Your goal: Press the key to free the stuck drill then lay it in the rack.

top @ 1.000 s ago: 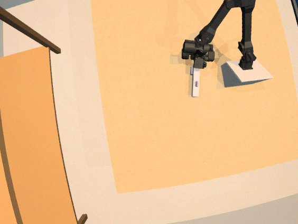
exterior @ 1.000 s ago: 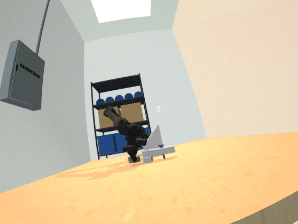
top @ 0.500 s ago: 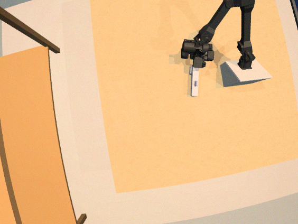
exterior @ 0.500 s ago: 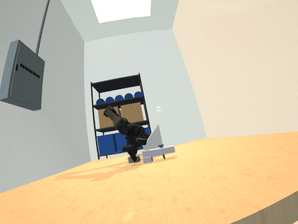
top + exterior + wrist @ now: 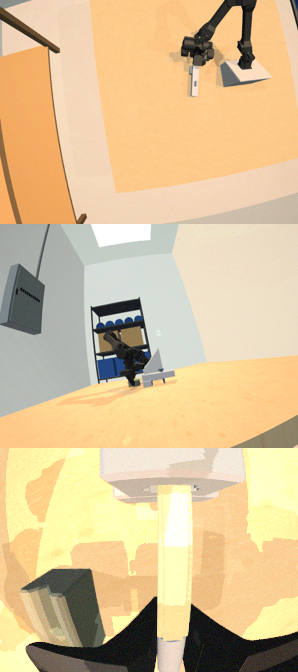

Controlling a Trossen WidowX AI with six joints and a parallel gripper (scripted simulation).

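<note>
Right now the drill shank is 4 cm to the left of my gripper tip, 3 cm above it and 1 cm ahead of it. From my gripper tip the other things lie so: grey block 15 cm to the left, 3 cm ahead, 2 cm above; dark box 8 cm behind; blue key 17 cm to the left, 4 cm above, 3 cm ahead.
</note>
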